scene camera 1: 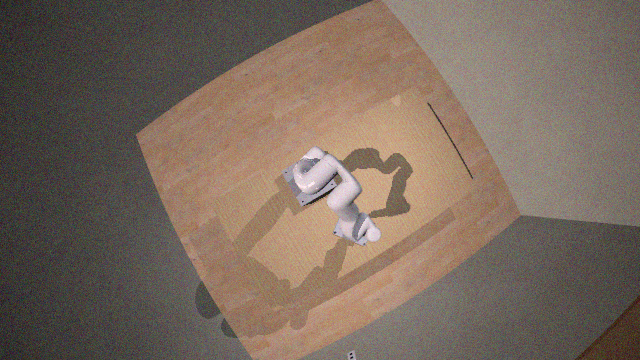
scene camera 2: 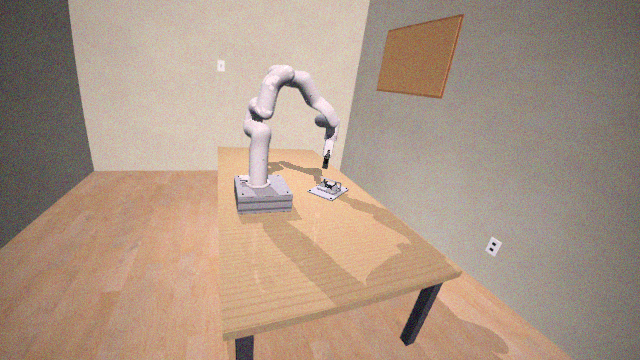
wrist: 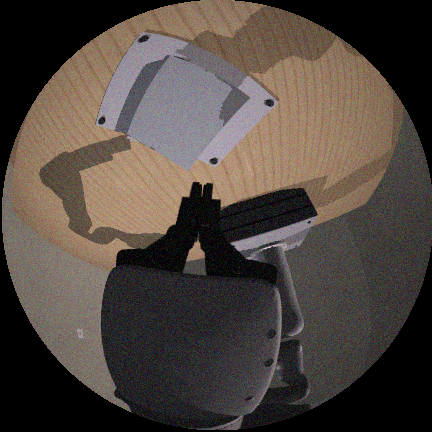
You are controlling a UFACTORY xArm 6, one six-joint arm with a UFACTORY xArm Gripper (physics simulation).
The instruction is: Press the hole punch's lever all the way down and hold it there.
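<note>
The hole punch stands on a pale square plate with dark corner holes. In scene camera 2 it is small, with dark parts on top and a thin grey loop at its right. In the wrist view a broad grey slab covers much of the plate; I cannot tell which part is the lever or how far down it is. My gripper is shut and empty, pointing down above the punch with a visible gap. In scene camera 1 the arm hides the gripper and most of the punch.
The robot's grey base box stands on the wooden table beside the punch. The table's long edge and the wall run beyond the punch. Arm shadows lie across the table. A cork board hangs on the wall.
</note>
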